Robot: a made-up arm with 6 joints.
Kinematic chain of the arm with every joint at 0, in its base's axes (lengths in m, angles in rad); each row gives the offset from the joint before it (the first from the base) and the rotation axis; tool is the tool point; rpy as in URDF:
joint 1: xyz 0 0 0.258 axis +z
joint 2: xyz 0 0 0 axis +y
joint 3: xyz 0.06 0 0.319 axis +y
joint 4: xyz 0.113 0 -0.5 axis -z
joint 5: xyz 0 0 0 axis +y
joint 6: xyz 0.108 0 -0.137 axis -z
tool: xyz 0 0 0 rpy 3.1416 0 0
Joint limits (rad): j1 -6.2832..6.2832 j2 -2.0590..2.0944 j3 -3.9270..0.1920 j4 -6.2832..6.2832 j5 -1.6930..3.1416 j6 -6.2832..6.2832
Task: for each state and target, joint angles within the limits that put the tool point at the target. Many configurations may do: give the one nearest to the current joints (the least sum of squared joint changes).
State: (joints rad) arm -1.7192 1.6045 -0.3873 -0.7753 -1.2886 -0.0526
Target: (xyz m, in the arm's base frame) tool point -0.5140 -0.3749 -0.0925
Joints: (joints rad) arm -2.6240 1.1251 -1.2359 -0.4309 -1.0970 -0.0526
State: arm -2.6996 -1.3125 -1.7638 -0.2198 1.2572 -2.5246
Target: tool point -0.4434 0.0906 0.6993
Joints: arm -3.2601 -0.6933 -1.1285 -0.3247 1.4080 -2.5246
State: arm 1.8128 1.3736 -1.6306 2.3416 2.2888 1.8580
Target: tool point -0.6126 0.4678 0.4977
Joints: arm 2.3236 0.7198 -1.9118 2.2850 2.5027 1.8580
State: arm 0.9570 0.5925 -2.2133 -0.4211 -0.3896 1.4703
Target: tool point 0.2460 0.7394 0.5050
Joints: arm 1.1132 0.4996 -1.6031 -0.6534 -0.8589 1.4703
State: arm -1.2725 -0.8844 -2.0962 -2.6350 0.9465 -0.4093
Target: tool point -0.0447 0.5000 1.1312
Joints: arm -1.5186 -0.8305 -2.5494 -2.7084 0.9237 -0.4093
